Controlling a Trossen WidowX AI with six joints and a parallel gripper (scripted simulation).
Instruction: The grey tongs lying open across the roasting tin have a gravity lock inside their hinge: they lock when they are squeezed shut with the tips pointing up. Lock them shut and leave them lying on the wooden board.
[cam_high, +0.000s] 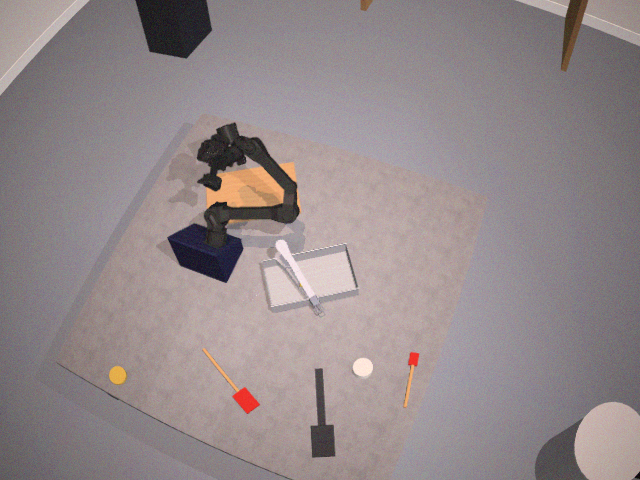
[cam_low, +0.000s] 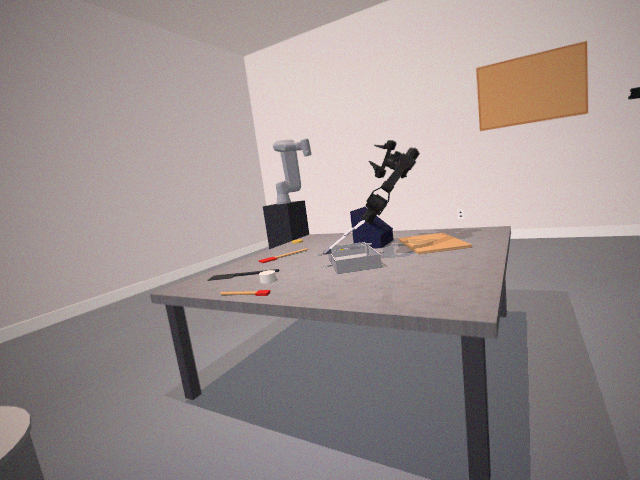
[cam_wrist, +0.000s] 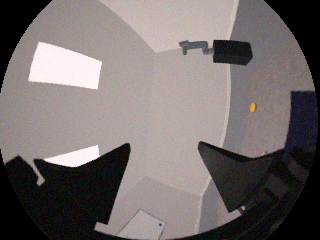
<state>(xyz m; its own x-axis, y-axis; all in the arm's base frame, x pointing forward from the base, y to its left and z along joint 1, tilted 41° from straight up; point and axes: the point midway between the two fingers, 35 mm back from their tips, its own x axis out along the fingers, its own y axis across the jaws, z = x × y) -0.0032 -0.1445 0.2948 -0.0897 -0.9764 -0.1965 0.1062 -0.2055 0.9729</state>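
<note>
Right now my gripper tip is 350 mm short of the grey roasting tin and 450 mm above it. Also, from my gripper tip: yellow disc: 130 mm behind, 630 mm to the right, 470 mm below; then wooden board: 20 mm behind, 260 mm to the left, 470 mm below; then red spatula: 270 mm ahead, 460 mm to the right, 470 mm below.
</note>
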